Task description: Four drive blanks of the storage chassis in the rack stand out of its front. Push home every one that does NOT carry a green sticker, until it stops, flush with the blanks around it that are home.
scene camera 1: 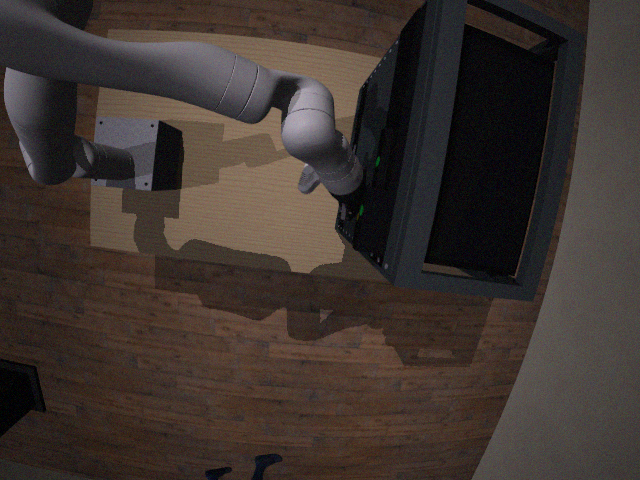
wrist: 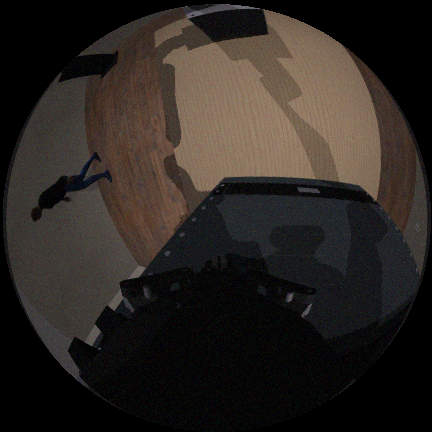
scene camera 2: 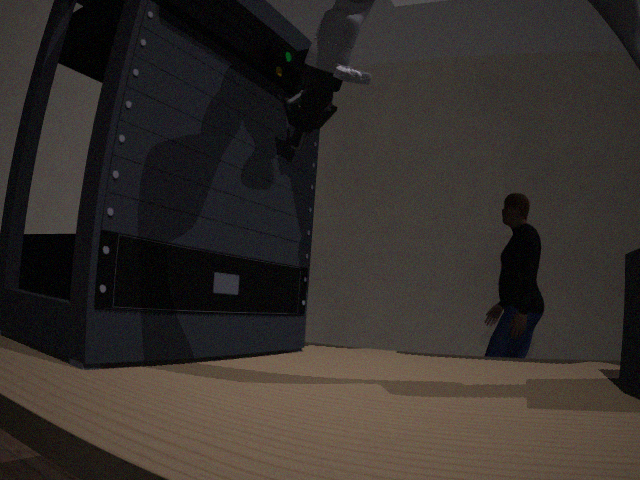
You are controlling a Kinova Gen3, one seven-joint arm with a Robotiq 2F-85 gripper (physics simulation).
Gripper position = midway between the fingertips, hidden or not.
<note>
In view: the gripper (scene camera 2: 296, 149) and a rack (scene camera 2: 194, 231).
The rack is seen too in scene camera 1 (scene camera 1: 450, 125) and in the wrist view (wrist: 333, 236). The gripper is seen too in the wrist view (wrist: 218, 264).
</note>
